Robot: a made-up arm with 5 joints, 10 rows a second.
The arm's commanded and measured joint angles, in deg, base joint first. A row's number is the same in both.
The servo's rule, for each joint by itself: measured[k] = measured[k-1] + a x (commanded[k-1-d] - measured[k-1]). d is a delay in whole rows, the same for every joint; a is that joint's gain. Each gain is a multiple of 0.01, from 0.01 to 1. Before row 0 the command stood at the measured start. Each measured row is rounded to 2 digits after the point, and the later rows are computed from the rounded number. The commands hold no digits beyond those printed.
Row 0, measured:
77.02 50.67 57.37 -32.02 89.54
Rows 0 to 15, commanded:
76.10 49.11 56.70 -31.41 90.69
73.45 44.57 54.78 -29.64 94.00
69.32 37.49 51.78 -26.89 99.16
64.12 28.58 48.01 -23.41 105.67
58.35 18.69 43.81 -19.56 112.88
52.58 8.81 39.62 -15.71 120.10
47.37 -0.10 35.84 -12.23 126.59
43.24 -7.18 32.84 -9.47 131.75
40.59 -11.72 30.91 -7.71 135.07
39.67 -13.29 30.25 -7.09 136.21
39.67 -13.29 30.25 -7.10 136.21
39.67 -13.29 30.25 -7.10 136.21
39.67 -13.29 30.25 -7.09 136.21
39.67 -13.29 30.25 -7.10 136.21
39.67 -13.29 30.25 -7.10 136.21
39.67 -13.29 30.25 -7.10 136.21
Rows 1 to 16, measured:
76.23 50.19 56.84 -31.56 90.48
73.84 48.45 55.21 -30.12 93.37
69.95 45.05 52.50 -27.70 98.12
64.94 39.94 48.95 -24.48 104.31
59.27 33.35 44.89 -20.79 111.34
53.52 25.74 40.73 -16.98 118.52
48.23 17.73 36.87 -13.42 125.14
43.94 10.01 33.69 -10.46 130.56
41.06 3.27 31.49 -8.40 134.26
39.86 -1.86 30.51 -7.42 135.86
39.70 -5.40 30.30 -7.18 136.15
39.67 -7.85 30.26 -7.12 136.20
39.67 -9.54 30.25 -7.10 136.21
39.67 -10.70 30.25 -7.10 136.21
39.67 -11.50 30.25 -7.10 136.21
39.67 -12.05 30.25 -7.10 136.21
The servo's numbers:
d 0
a 0.86 0.31 0.79 0.75 0.82

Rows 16 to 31, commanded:
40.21 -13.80 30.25 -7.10 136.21
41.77 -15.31 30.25 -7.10 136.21
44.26 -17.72 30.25 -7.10 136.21
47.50 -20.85 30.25 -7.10 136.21
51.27 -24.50 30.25 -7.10 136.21
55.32 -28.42 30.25 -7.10 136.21
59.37 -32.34 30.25 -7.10 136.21
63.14 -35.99 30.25 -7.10 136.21
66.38 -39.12 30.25 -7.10 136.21
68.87 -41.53 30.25 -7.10 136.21
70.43 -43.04 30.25 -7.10 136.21
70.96 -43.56 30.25 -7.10 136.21
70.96 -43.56 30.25 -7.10 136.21
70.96 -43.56 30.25 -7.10 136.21
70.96 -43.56 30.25 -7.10 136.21
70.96 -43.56 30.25 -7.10 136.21
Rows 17 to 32, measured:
40.13 -12.59 30.25 -7.10 136.21
41.54 -13.43 30.25 -7.10 136.21
43.88 -14.76 30.25 -7.10 136.21
46.99 -16.65 30.25 -7.10 136.21
50.67 -19.08 30.25 -7.10 136.21
54.67 -21.98 30.25 -7.10 136.21
58.71 -25.19 30.25 -7.10 136.21
62.52 -28.54 30.25 -7.10 136.21
65.84 -31.82 30.25 -7.10 136.21
68.45 -34.83 30.25 -7.10 136.21
70.15 -37.38 30.25 -7.10 136.21
70.85 -39.30 30.25 -7.10 136.21
70.94 -40.62 30.25 -7.10 136.21
70.96 -41.53 30.25 -7.10 136.21
70.96 -42.16 30.25 -7.10 136.21
70.96 -42.59 30.25 -7.10 136.21

